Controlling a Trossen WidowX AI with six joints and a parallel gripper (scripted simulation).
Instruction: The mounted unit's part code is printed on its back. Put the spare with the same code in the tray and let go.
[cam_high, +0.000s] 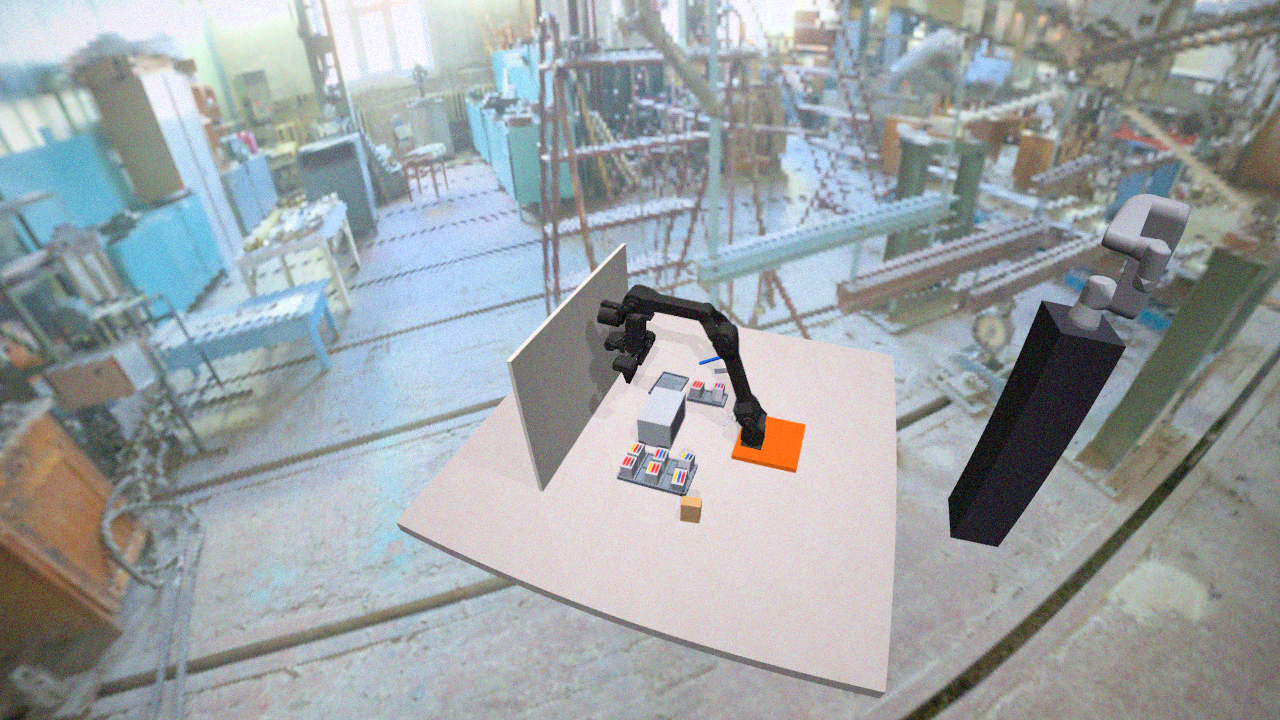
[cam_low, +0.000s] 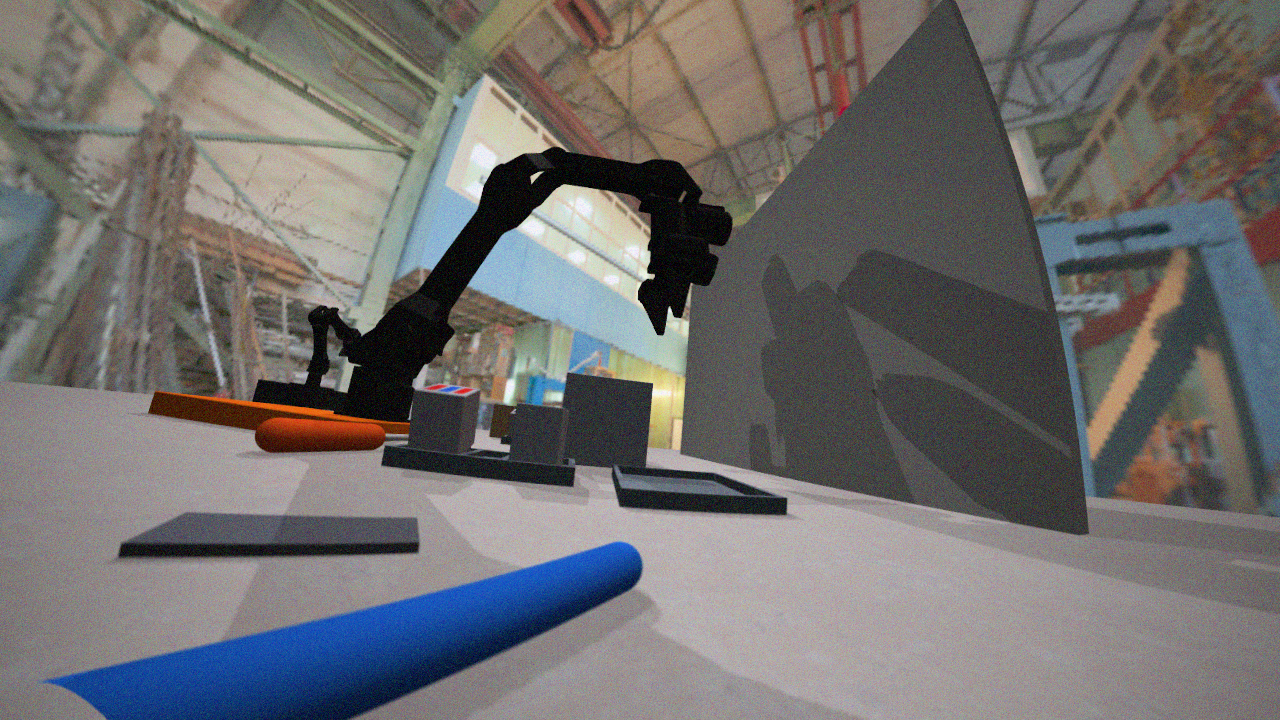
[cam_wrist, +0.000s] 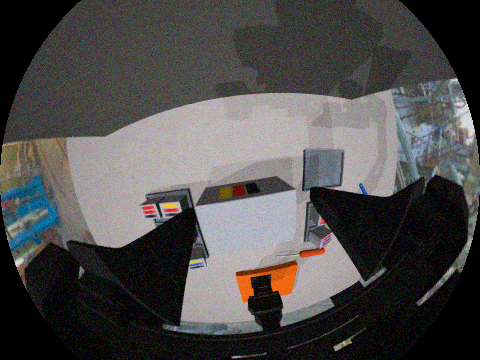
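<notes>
Right now the grey spare block is 160 mm below my gripper tip, 150 mm to the left of it and 60 mm behind it. From my gripper tip the other things lie so: dark tray (210 mm to the right, 190 mm below, 30 mm behind); then tall grey wall panel (160 mm ahead, 30 mm above); then mounted unit (150 mm below, 80 mm behind, 10 mm to the left).
</notes>
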